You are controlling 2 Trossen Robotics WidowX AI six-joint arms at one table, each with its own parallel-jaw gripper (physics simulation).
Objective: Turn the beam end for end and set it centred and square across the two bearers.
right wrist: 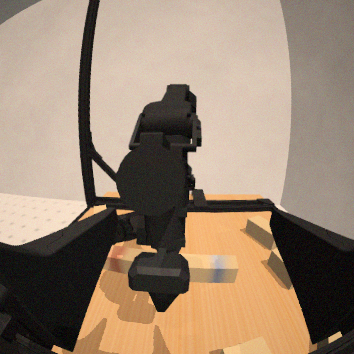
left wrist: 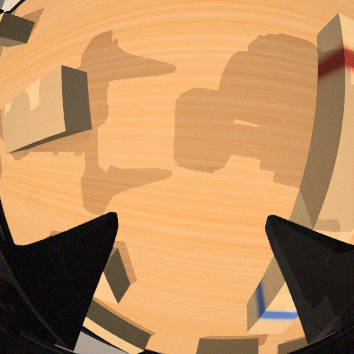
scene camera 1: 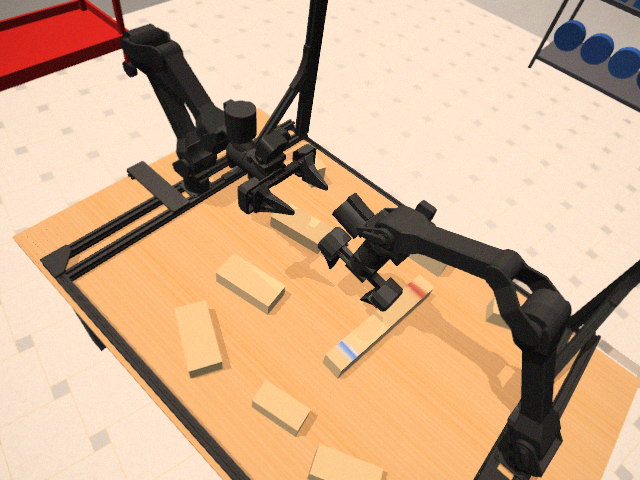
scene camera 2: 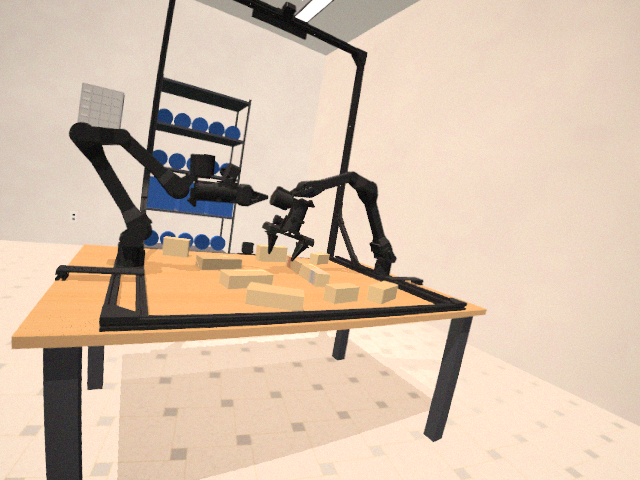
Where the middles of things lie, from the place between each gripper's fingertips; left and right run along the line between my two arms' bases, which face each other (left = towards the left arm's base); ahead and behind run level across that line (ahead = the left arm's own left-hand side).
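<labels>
My left gripper stands 11 cm to the right of the beam [scene camera 1: 339, 359] and 4 cm above it. By its middle, the beam is nearer to my left gripper than to my right hand.
Relative to my right hand, the beam is 21 cm to the left of it, 3 cm behind it and 24 cm below it.
</labels>
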